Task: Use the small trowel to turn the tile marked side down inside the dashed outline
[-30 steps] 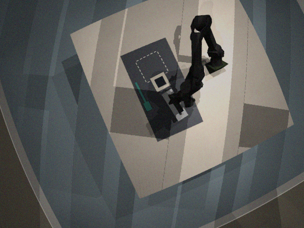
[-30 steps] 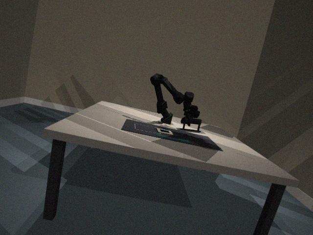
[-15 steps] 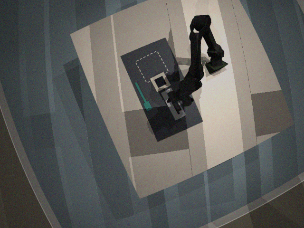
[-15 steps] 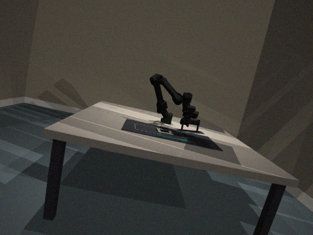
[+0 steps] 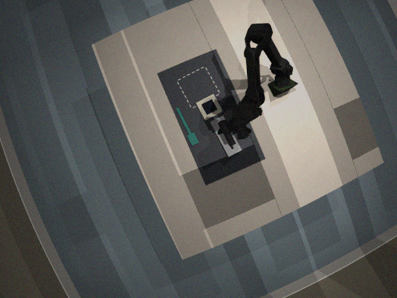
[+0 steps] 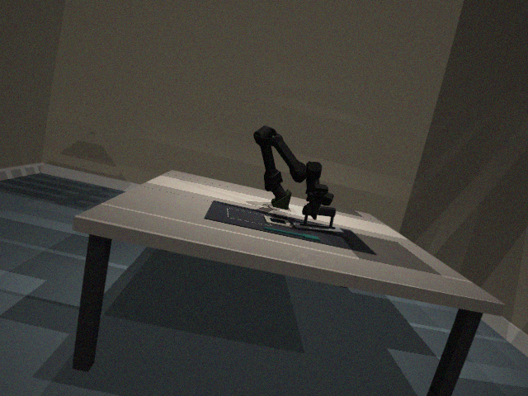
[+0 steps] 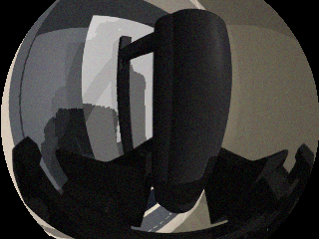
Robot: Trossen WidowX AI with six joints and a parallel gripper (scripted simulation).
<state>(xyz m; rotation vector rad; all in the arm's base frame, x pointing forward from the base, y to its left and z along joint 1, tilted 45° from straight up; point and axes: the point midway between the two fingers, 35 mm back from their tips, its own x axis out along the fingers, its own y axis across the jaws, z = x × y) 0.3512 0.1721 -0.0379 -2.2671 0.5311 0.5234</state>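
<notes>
Now: gripper tip 10 mm short of the dark mat, 100 mm to the left of it and 80 mm above it. Round my gripper tip: teal trowel 140 mm ahead, 60 mm to the right, 50 mm below; then tile 10 mm ahead, 150 mm to the right, 50 mm below.
</notes>
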